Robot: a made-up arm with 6 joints. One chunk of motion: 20 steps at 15 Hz.
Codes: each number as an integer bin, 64 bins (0 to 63) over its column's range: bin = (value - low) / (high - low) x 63, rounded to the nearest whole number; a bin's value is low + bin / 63 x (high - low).
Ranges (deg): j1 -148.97..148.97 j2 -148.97..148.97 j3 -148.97..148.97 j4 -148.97..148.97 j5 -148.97..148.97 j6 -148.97..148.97
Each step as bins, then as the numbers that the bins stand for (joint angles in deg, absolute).
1 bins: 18 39 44 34 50 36
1 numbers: -63.84 35.47 59.12 11.82 87.49 21.28
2 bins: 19 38 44 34 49 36
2 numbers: -59.12 30.74 59.12 11.82 82.76 21.28
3 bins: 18 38 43 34 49 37
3 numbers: -63.84 30.74 54.39 11.82 82.76 26.01
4 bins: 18 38 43 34 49 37
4 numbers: -63.84 30.74 54.39 11.82 82.76 26.01
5 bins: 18 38 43 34 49 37
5 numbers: -63.84 30.74 54.39 11.82 82.76 26.01
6 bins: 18 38 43 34 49 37
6 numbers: -63.84 30.74 54.39 11.82 82.76 26.01
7 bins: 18 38 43 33 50 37
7 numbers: -63.84 30.74 54.39 7.09 87.49 26.01
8 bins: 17 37 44 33 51 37
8 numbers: -68.57 26.01 59.12 7.09 92.22 26.01
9 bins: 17 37 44 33 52 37
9 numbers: -68.57 26.01 59.12 7.09 96.95 26.01
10 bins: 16 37 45 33 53 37
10 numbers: -73.30 26.01 63.84 7.09 101.68 26.01
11 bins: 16 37 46 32 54 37
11 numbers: -73.30 26.01 68.57 2.36 106.41 26.01
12 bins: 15 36 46 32 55 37
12 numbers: -78.03 21.28 68.57 2.36 111.14 26.01
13 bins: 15 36 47 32 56 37
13 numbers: -78.03 21.28 73.30 2.36 115.87 26.01
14 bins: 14 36 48 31 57 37
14 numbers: -82.76 21.28 78.03 -2.36 120.59 26.01
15 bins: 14 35 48 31 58 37
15 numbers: -82.76 16.55 78.03 -2.36 125.32 26.01
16 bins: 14 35 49 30 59 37
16 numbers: -82.76 16.55 82.76 -7.09 130.05 26.01
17 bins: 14 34 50 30 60 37
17 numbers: -82.76 11.82 87.49 -7.09 134.78 26.01
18 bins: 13 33 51 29 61 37
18 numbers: -87.49 7.09 92.22 -11.82 139.51 26.01
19 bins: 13 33 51 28 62 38
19 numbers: -87.49 7.09 92.22 -16.55 144.24 30.74
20 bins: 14 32 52 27 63 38
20 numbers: -82.76 2.36 96.95 -21.28 148.97 30.74
